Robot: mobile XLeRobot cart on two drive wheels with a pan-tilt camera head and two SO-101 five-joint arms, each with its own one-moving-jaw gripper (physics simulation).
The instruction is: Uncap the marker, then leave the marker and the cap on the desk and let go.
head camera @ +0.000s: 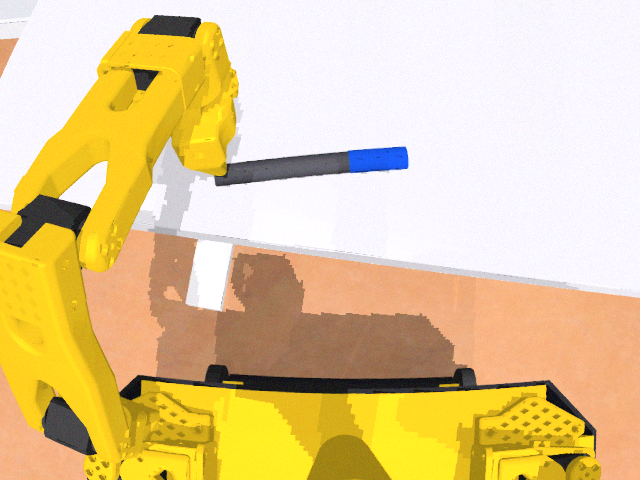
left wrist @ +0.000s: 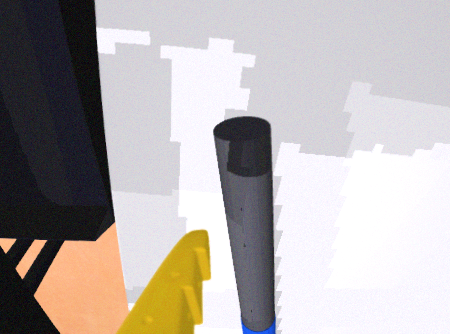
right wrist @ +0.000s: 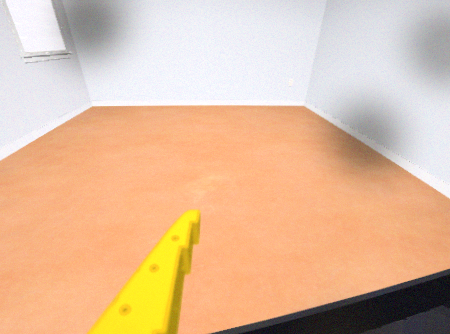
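Seen in the pictures: left hand at its tool point: (head camera: 220,167) (left wrist: 208,247); right hand at its tool point: (right wrist: 199,222); left arm's base at its link origin: (head camera: 137,458); right arm's base at its link origin: (head camera: 546,464).
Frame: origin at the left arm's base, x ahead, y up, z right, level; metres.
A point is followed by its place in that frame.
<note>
The marker lies flat on the white desk (head camera: 465,93) {y -0.055, x 0.342, z 0.268 m} (left wrist: 390,225) {y -0.055, x 0.320, z 0.096 m}. Its dark grey body (head camera: 289,167) {y -0.037, x 0.248, z 0.105 m} (left wrist: 250,225) {y -0.036, x 0.249, z 0.074 m} points left in the head view, and its blue cap (head camera: 378,159) (left wrist: 258,327) is on the right end. In the left wrist view the grey end is nearer the middle and part of the cap shows at the bottom edge. My left gripper (head camera: 209,160) is open and empty, by the marker's grey end and partly over it. In the left wrist view one notched jaw (left wrist: 187,285) {y 0.008, x 0.232, z 0.046 m} stands left of the marker. My right gripper (right wrist: 182,250) is open, its one visible jaw over the floor.
The desk's near edge (head camera: 361,256) {y -0.059, x 0.179, z 0.165 m} runs across the head view below the marker. A white block (head camera: 210,273) shows below that edge, over the orange floor (head camera: 387,294) {y -0.775, x 0.291, z 0.247 m} (right wrist: 250,175) {y -0.775, x -1.505, z -0.242 m}. The yellow cart body (head camera: 258,428) {y 0.000, x 0.035, z 0.093 m} fills the bottom. Walls (right wrist: 200,55) {y 0.008, x -3.795, z -0.091 m} stand far off in the right wrist view.
</note>
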